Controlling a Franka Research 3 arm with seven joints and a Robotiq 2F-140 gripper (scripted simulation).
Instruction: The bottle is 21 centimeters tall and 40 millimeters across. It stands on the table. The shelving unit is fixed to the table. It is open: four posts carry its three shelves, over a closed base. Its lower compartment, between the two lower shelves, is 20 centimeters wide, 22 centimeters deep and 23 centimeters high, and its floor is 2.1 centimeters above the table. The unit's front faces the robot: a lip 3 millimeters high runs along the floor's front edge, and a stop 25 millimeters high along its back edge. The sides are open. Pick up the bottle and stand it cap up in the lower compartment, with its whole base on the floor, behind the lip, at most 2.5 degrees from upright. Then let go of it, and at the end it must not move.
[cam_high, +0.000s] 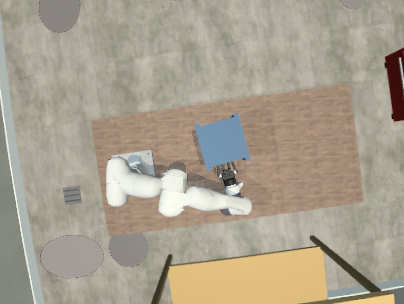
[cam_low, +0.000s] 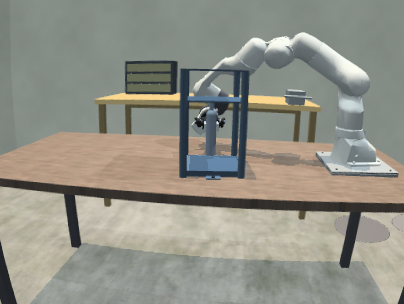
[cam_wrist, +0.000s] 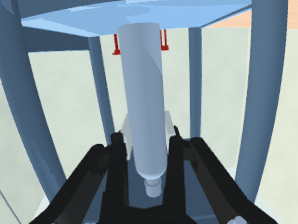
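My gripper is now 6 cm to the right of the shelving unit, 3 cm below it and 1 cm past it.
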